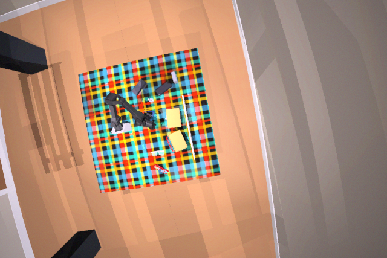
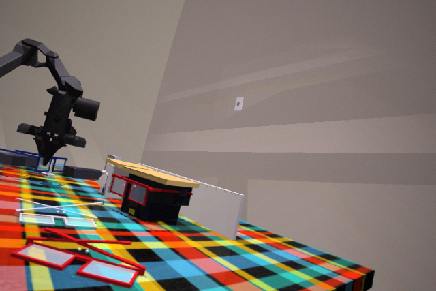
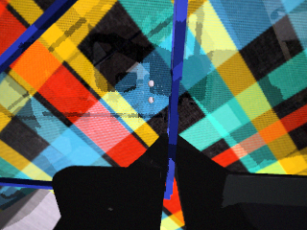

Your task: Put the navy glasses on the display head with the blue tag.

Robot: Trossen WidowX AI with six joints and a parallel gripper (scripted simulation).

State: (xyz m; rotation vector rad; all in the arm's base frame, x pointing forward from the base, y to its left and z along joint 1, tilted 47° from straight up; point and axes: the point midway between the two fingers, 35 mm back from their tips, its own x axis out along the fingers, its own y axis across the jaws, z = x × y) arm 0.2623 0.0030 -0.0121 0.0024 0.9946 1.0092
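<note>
The grey post is 20 cm to the left of my gripper tip, 6 cm ahead of it and 3 cm below it. From my gripper tip the other things lie so: black display head (24 cm to the right, 21 cm ahead); then white upright panel (36 cm ahead, 14 cm to the right); then white display head (22 cm ahead, 2 cm to the right).
</note>
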